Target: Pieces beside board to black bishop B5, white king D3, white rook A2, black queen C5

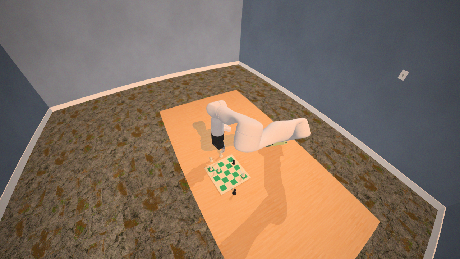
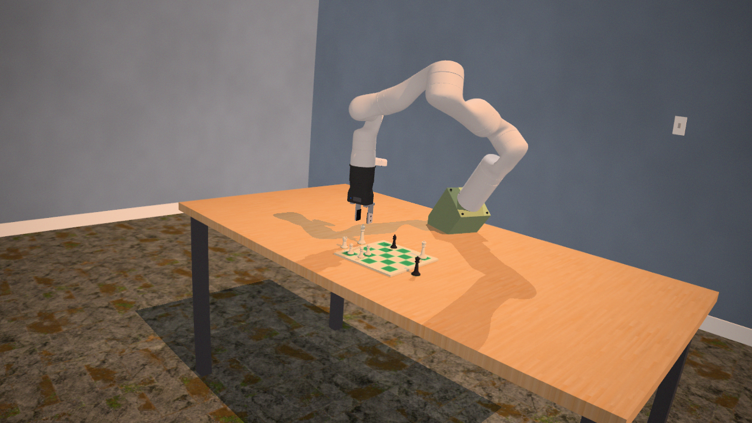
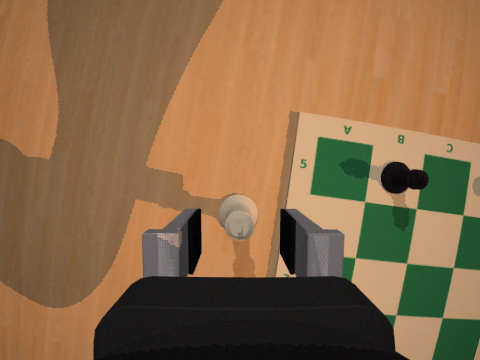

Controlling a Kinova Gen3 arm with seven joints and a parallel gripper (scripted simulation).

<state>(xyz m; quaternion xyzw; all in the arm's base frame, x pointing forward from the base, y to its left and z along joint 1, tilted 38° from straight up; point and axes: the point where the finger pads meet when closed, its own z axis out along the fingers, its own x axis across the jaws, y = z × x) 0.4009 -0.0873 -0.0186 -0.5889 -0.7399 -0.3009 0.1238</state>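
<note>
Now: hand 60 mm above the white king. The rest, counted from my hand: chessboard: 20 mm ahead, 140 mm to the left, 90 mm below; black bishop: 50 mm behind, 90 mm to the left, 60 mm below; white rook: 80 mm ahead, 10 mm to the left, 70 mm below.
</note>
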